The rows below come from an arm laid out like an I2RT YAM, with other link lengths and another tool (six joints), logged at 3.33 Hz.
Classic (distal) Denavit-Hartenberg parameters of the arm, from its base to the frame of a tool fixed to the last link. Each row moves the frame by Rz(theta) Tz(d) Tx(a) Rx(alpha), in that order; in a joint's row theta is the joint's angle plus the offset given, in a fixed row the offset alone. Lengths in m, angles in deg.
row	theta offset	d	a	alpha
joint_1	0	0.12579	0.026	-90
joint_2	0	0	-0.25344	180
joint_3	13.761	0	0.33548	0
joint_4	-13.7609	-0.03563	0.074	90
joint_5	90	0.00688	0	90
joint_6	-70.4	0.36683	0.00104	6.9
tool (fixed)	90	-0.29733	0	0
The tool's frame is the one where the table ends.
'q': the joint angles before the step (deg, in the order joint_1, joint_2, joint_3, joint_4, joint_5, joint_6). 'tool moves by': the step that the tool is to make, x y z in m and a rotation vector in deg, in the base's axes. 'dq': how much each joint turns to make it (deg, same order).
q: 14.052, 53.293, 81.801, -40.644, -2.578, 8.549
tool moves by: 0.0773, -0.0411, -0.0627, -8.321, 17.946, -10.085
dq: -9.408, 14.122, 2.654, -7.680, 2.661, -4.608
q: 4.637, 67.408, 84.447, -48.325, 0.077, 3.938
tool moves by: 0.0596, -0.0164, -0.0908, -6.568, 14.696, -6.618
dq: -1.779, 12.642, -3.004, 0.621, 7.263, -1.317
